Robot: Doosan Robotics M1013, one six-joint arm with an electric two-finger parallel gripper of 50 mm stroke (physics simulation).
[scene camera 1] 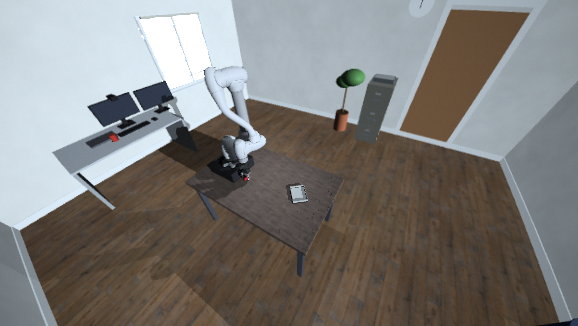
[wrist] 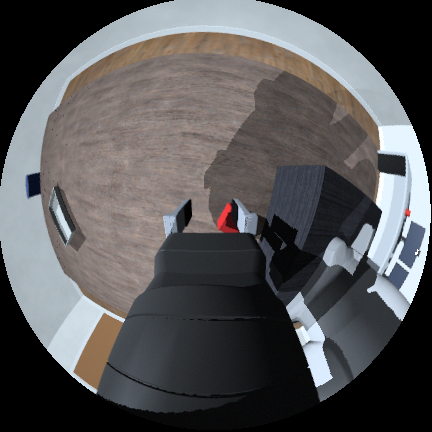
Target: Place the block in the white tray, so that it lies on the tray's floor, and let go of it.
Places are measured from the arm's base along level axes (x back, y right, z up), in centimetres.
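Pixels of known places: gripper, between the fingertips: (scene camera 1: 246,178) (wrist: 211,207); arm's base, origin of its link: (scene camera 1: 234,160) (wrist: 326,284).
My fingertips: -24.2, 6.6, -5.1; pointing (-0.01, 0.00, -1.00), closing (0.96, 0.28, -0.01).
Ahead of a thing's pixels: the offset from my fingertips to its middle, as dx, dy, dz. Level surfaces: height alone.
The red block {+3.8, -1.9, -3.6} (scene camera 1: 246,178) (wrist: 228,220) is at the gripper, near the table's left end in the scene view. In the wrist view it shows beside the inner side of the right-hand finger, partly hidden by that finger and the gripper body. My gripper (wrist: 211,207) is open, its fingers wide apart and not closed on the block. Whether a finger touches the block cannot be told. The white tray {-48.8, -18.0, -4.2} (scene camera 1: 298,192) (wrist: 62,216) lies on the table, apart from the gripper, far to the left in the wrist view. No block shows in it.
The brown table {dz -5.2} (scene camera 1: 270,200) (wrist: 145,125) carries the tray. A dark box-shaped base (wrist: 297,195) stands close to the right of the gripper in the wrist view, with the arm's lower parts beside it. A desk (scene camera 1: 95,155) with monitors stands at the left of the room.
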